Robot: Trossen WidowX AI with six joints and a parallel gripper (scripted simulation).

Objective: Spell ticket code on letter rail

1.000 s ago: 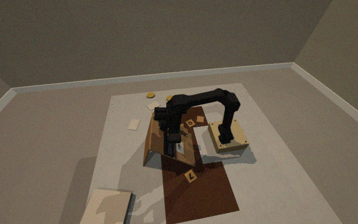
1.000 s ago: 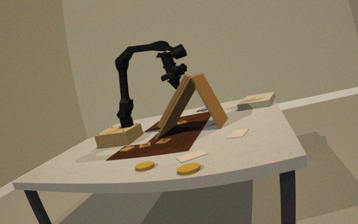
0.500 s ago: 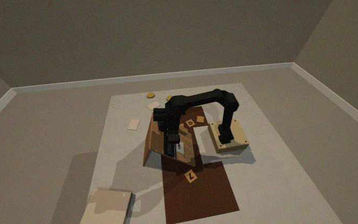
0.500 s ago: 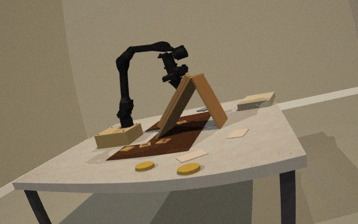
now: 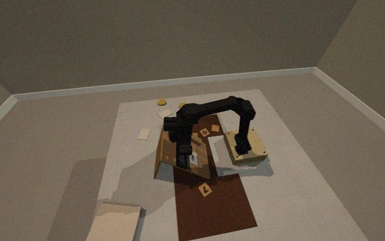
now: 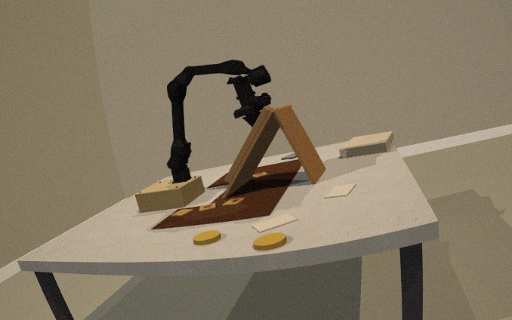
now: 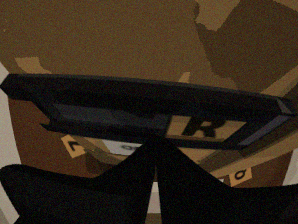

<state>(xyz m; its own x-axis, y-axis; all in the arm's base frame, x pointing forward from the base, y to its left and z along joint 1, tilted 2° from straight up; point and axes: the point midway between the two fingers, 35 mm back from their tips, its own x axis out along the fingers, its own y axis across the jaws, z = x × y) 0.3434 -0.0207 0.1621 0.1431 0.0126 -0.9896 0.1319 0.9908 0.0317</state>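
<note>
Right now my gripper tip is 4 cm past the white ticket, 3 cm to the right of it and 8 cm above it. The rest, counted from my gripper tip: flat beige box: 39 cm ahead, 32 cm to the left, 17 cm below; brown mat: 15 cm behind, 19 cm below.
</note>
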